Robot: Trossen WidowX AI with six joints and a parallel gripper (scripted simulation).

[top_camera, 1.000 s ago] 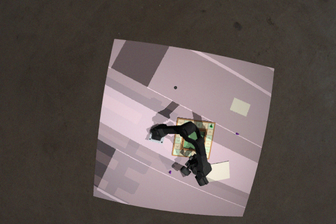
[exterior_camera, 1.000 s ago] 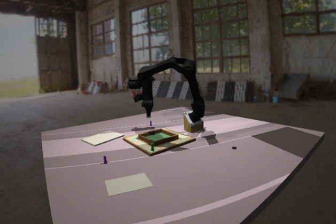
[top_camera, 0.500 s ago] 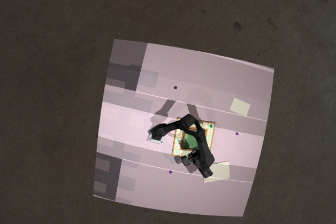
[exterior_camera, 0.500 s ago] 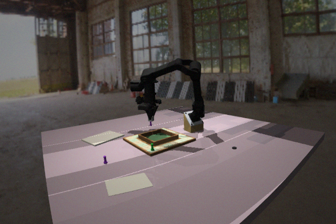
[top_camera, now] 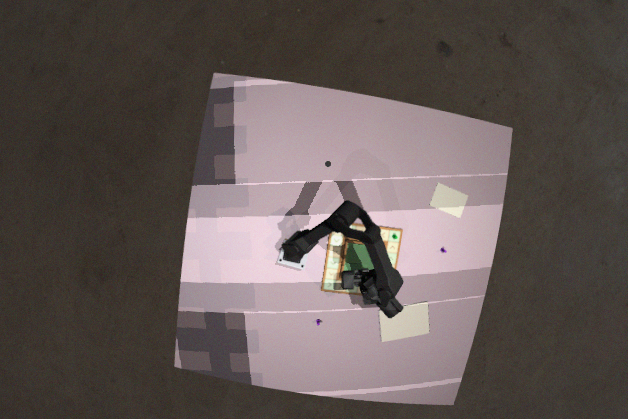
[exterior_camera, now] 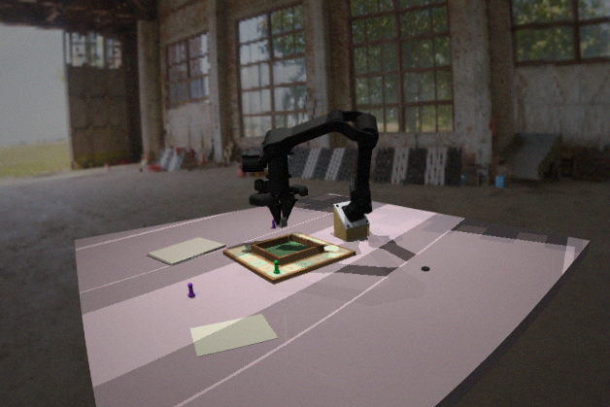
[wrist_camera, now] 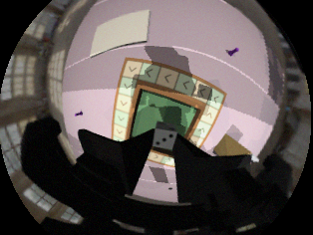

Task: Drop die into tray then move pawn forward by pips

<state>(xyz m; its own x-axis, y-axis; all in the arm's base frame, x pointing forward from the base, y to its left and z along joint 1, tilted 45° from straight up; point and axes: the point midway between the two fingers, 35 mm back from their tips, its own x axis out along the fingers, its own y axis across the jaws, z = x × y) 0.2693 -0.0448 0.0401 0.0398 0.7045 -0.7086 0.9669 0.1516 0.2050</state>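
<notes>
Now: the green pawn 14 cm to the left of my gripper tip, 10 cm ahead of it and 7 cm below it. From my gripper tip the other things lie so: white die (right at my gripper tip); then black dot (36 cm to the left, 22 cm behind, 9 cm below); then green dice tray (9 cm below, 2 cm to the left).
</notes>
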